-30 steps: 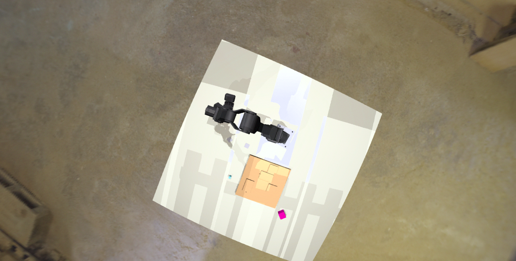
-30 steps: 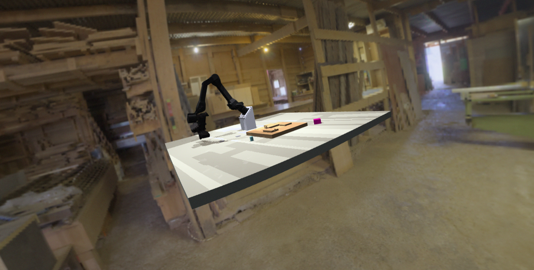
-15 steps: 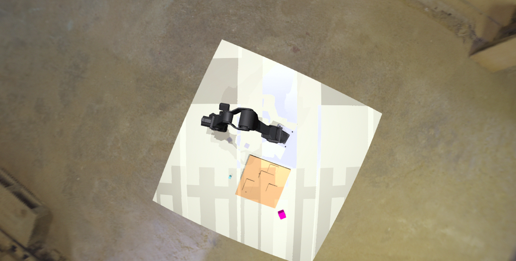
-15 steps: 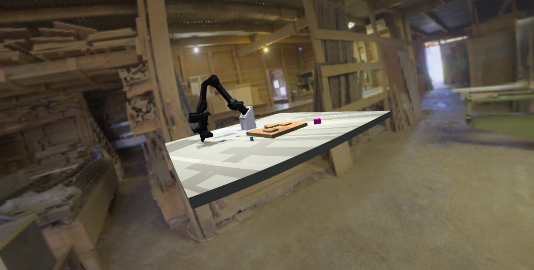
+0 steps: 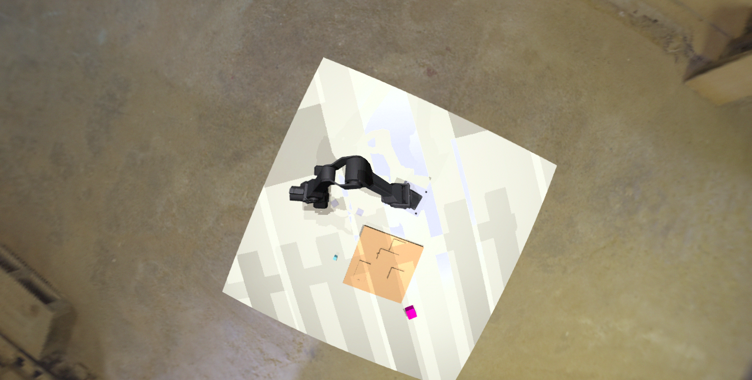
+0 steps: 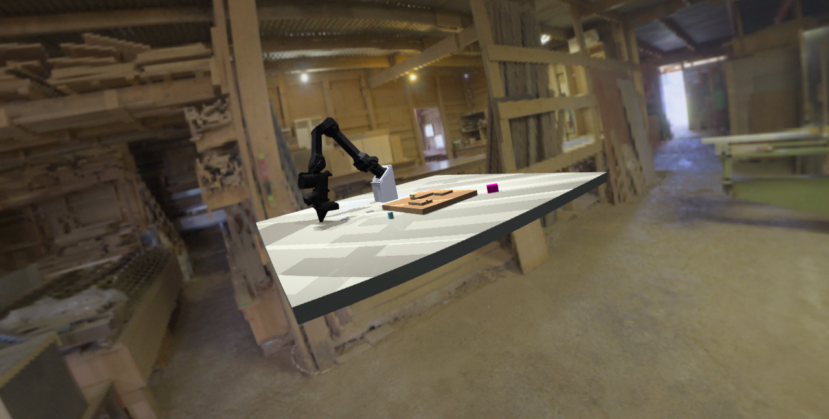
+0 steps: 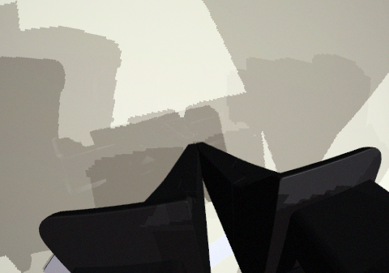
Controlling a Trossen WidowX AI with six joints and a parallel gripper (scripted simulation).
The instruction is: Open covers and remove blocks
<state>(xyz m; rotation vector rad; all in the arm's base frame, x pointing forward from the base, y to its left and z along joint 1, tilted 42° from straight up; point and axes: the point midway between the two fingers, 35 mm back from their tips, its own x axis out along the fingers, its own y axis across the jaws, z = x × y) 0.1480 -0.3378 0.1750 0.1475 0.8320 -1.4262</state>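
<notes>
Right now my gripper tip is 430 mm to the right of the tan wooden puzzle board, 190 mm short of it and 20 mm below it. Also, from my gripper tip: teal block 280 mm ahead, 220 mm to the left, 10 mm above; then magenta block 670 mm to the left, 350 mm ahead, 10 mm above.
</notes>
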